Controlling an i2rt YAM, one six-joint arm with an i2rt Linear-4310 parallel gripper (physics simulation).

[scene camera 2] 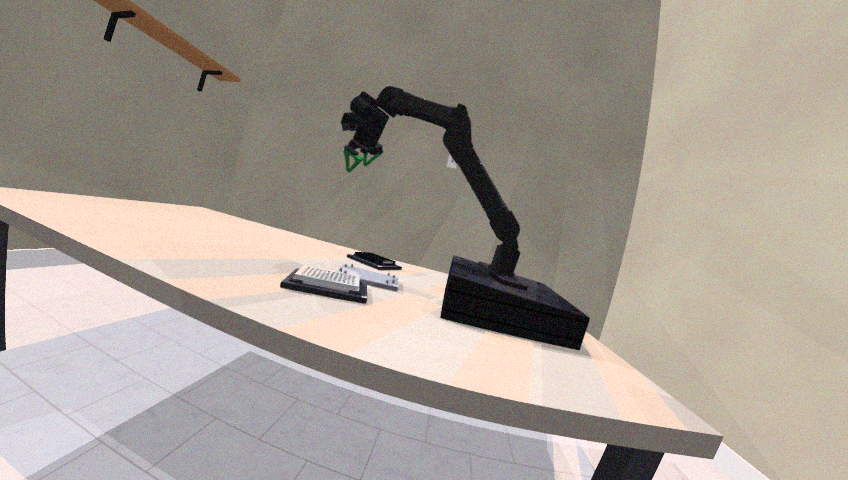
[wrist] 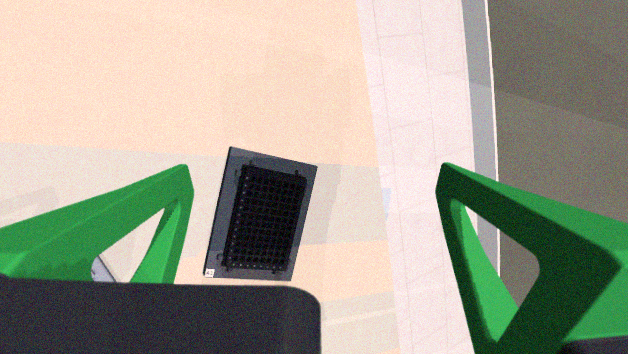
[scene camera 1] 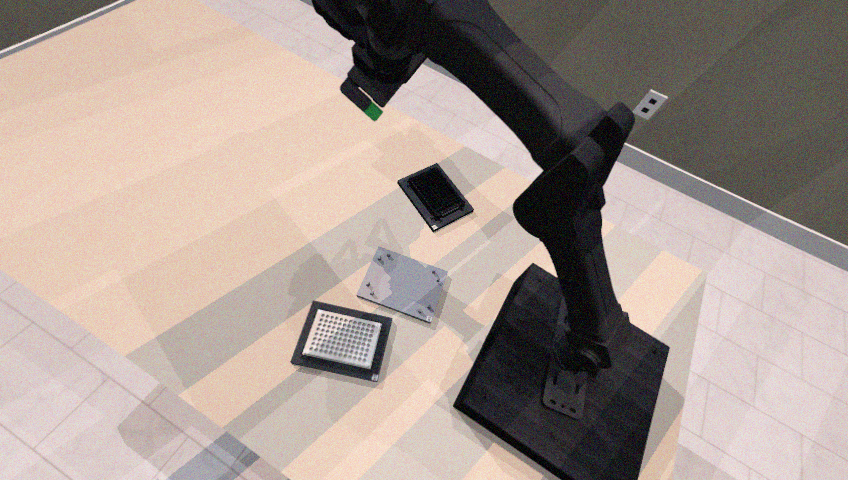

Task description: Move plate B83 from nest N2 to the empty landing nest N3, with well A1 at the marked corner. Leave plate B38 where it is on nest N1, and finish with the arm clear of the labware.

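Note:
A black well plate (scene camera 1: 437,191) (scene camera 2: 374,258) (wrist: 265,220) sits on a dark nest (scene camera 1: 446,222) (wrist: 227,195) with an A1 label (wrist: 209,273). A white well plate (scene camera 1: 342,337) (scene camera 2: 327,278) sits on another dark nest (scene camera 1: 333,366) (scene camera 2: 321,292). The empty light grey nest (scene camera 1: 410,285) (scene camera 2: 377,277) (wrist: 103,270) lies between them, its white corner label (scene camera 1: 428,318) nearest the arm base. Plate and nest numbers are not readable. My gripper (scene camera 2: 357,167) (wrist: 314,177) is open and empty, high above the table; the black plate shows between and beyond its green fingers in the wrist view.
The arm's black base block (scene camera 1: 499,362) (scene camera 2: 511,315) stands on the table beside the nests. The table edge (scene camera 2: 357,371) runs along the near side. A wall shelf (scene camera 2: 172,44) is at upper left, and a wall outlet (scene camera 1: 649,104) is behind the arm.

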